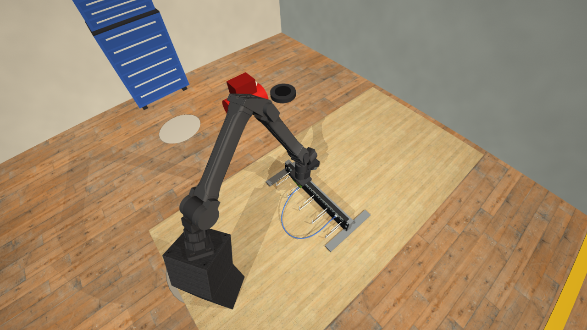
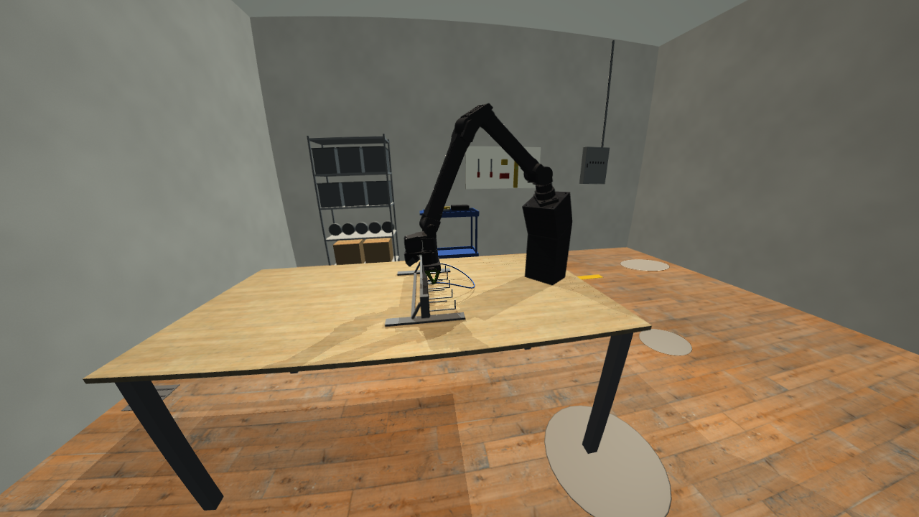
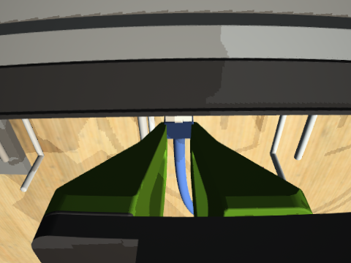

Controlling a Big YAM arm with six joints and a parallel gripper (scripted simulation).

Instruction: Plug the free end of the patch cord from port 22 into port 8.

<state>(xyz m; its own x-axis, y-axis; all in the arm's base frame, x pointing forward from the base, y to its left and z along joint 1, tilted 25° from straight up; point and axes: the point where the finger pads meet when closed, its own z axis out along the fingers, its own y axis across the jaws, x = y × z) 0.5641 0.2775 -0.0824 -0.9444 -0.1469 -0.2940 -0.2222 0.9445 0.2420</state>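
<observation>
Right now the cord plug is 20 mm ahead of my hand and 10 mm to the left of it.
</observation>
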